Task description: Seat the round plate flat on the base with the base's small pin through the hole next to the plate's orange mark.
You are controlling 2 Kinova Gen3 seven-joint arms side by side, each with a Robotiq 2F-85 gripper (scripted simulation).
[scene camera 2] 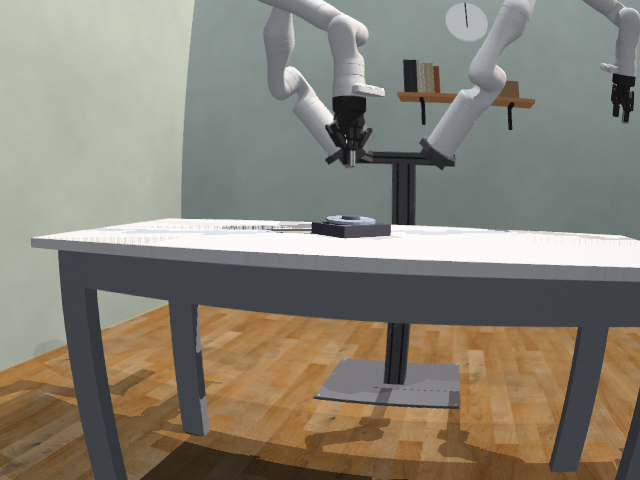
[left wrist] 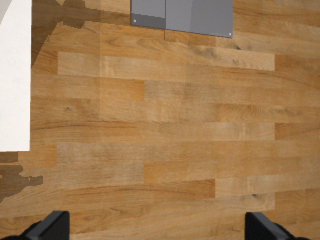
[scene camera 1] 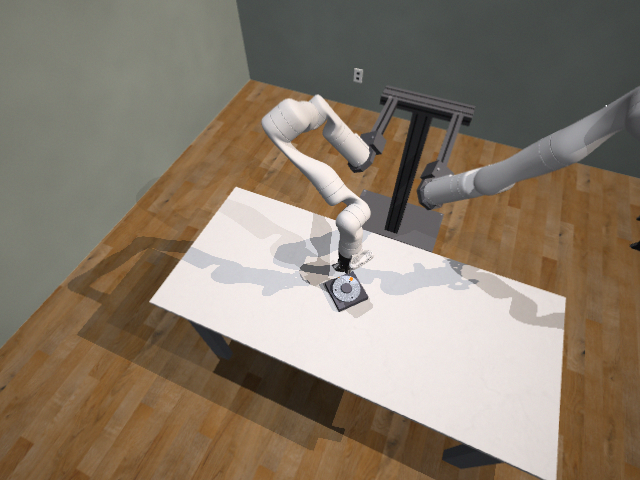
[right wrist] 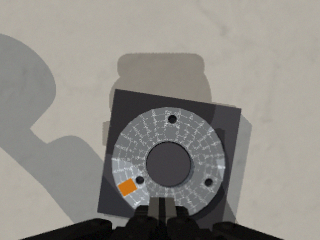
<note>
The pictures show: the left gripper, the right gripper, a round plate, a dark square base and a central hub.
The right gripper is seen too in the right wrist view.
</note>
